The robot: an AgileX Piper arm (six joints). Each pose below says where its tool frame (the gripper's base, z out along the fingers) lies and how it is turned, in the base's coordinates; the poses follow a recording.
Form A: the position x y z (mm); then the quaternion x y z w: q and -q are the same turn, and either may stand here.
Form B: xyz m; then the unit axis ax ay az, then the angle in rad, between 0 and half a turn. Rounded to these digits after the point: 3 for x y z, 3 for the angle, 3 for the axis.
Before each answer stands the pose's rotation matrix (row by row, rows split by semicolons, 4 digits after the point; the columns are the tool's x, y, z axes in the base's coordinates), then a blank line. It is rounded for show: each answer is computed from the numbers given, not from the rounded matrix.
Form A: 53, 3, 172, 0.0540, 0.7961, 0.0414, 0.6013
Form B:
-0.2710 0.0362 0.9619; 0.1358 0.9907 0.0010; -0.9530 0.1309 -0.2734

0.053, 0.003, 0.172, 0.068, 0.996, 0.052, 1.851
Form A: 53, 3, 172, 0.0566, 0.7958, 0.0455, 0.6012
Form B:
-0.2707 0.0354 0.9620; 0.1448 0.9895 0.0044; -0.9517 0.1405 -0.2730

0.053, 0.003, 0.172, 0.071, 0.996, 0.057, 1.852
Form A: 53, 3, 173, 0.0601, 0.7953, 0.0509, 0.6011
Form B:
-0.2702 0.0344 0.9622; 0.1568 0.9876 0.0087; -0.9500 0.1532 -0.2722

0.053, 0.003, 0.173, 0.075, 0.995, 0.064, 1.852
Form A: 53, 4, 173, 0.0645, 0.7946, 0.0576, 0.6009
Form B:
-0.2695 0.0333 0.9624; 0.1717 0.9850 0.0140; -0.9476 0.1691 -0.2712

0.053, 0.004, 0.173, 0.081, 0.994, 0.072, 1.852
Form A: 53, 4, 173, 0.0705, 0.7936, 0.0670, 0.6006
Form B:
-0.2686 0.0314 0.9627; 0.1924 0.9811 0.0217; -0.9438 0.1910 -0.2696

0.053, 0.004, 0.173, 0.088, 0.993, 0.084, 1.853
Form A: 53, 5, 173, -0.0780, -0.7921, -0.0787, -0.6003
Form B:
-0.2672 0.0291 0.9632; 0.2180 0.9754 0.0310; -0.9387 0.2183 -0.2669

0.053, 0.005, 0.173, 0.098, 0.990, 0.098, 1.854
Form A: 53, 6, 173, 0.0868, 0.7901, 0.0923, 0.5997
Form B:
-0.2656 0.0265 0.9637; 0.2479 0.9679 0.0417; -0.9317 0.2500 -0.2636

0.053, 0.006, 0.173, 0.108, 0.987, 0.115, 1.855
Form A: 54, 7, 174, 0.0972, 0.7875, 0.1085, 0.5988
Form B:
-0.2639 0.0232 0.9643; 0.2830 0.9576 0.0545; -0.9221 0.2873 -0.2593

0.054, 0.007, 0.174, 0.121, 0.983, 0.135, 1.858
